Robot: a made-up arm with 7 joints. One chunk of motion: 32 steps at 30 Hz.
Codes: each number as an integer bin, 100 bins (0 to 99) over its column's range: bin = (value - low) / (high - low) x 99, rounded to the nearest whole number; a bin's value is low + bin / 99 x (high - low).
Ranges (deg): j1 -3..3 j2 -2.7..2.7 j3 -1.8..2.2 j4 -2.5..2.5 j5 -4..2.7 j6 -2.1..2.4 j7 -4.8..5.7
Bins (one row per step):
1: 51 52 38 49 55 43 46
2: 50 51 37 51 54 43 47
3: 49 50 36 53 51 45 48
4: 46 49 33 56 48 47 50
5: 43 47 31 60 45 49 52
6: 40 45 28 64 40 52 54
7: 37 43 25 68 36 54 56
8: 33 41 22 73 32 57 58
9: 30 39 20 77 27 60 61
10: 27 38 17 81 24 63 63
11: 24 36 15 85 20 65 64
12: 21 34 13 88 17 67 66
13: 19 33 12 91 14 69 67
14: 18 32 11 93 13 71 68
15: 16 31 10 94 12 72 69
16: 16 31 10 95 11 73 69
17: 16 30 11 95 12 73 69
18: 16 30 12 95 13 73 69
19: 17 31 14 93 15 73 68
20: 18 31 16 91 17 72 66
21: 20 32 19 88 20 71 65
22: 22 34 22 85 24 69 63
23: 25 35 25 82 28 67 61
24: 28 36 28 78 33 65 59
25: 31 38 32 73 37 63 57
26: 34 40 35 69 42 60 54
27: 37 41 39 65 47 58 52
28: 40 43 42 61 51 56 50
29: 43 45 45 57 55 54 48
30: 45 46 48 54 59 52 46
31: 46 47 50 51 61 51 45
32: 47 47 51 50 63 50 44
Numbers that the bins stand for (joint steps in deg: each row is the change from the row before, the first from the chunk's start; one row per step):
1: 0.091 0.136 -0.265 -0.025 -0.278 -0.145 0.079
2: 0.030 0.082 -0.305 0.076 -0.345 -0.145 0.185
3: -0.030 0.027 -0.345 0.177 -0.548 -0.055 0.291
4: -0.212 -0.027 -0.467 0.328 -0.752 0.036 0.503
5: -0.394 -0.136 -0.547 0.530 -0.955 0.127 0.715
6: -0.576 -0.245 -0.669 0.732 -1.293 0.264 0.927
7: -0.758 -0.355 -0.790 0.934 -1.564 0.355 1.139
8: -1.000 -0.464 -0.911 1.187 -1.834 0.491 1.352
9: -1.182 -0.573 -0.992 1.389 -2.173 0.627 1.670
10: -1.364 -0.627 -1.113 1.591 -2.376 0.764 1.882
11: -1.545 -0.736 -1.194 1.793 -2.646 0.855 1.988
12: -1.727 -0.845 -1.275 1.944 -2.849 0.945 2.200
13: -1.848 -0.900 -1.315 2.096 -3.053 1.036 2.306
14: -1.909 -0.955 -1.356 2.197 -3.120 1.127 2.412
15: -2.030 -1.009 -1.396 2.247 -3.188 1.173 2.518
16: -2.030 -1.009 -1.396 2.298 -3.256 1.218 2.518
17: -2.030 -1.064 -1.356 2.298 -3.188 1.218 2.518
18: -2.030 -1.064 -1.315 2.298 -3.120 1.218 2.518
19: -1.970 -1.009 -1.234 2.197 -2.985 1.218 2.412
20: -1.909 -1.009 -1.154 2.096 -2.849 1.173 2.200
21: -1.788 -0.955 -1.032 1.944 -2.646 1.127 2.094
22: -1.667 -0.845 -0.911 1.793 -2.376 1.036 1.882
23: -1.485 -0.791 -0.790 1.641 -2.105 0.945 1.670
24: -1.303 -0.736 -0.669 1.439 -1.767 0.855 1.458
25: -1.121 -0.627 -0.507 1.187 -1.496 0.764 1.245
26: -0.939 -0.518 -0.386 0.985 -1.158 0.627 0.927
27: -0.758 -0.464 -0.224 0.783 -0.819 0.536 0.715
28: -0.576 -0.355 -0.103 0.581 -0.548 0.445 0.503
29: -0.394 -0.245 0.018 0.379 -0.278 0.355 0.291
30: -0.273 -0.191 0.139 0.227 -0.007 0.264 0.079
31: -0.212 -0.136 0.220 0.076 0.128 0.218 -0.027
32: -0.152 -0.136 0.261 0.025 0.264 0.173 -0.133

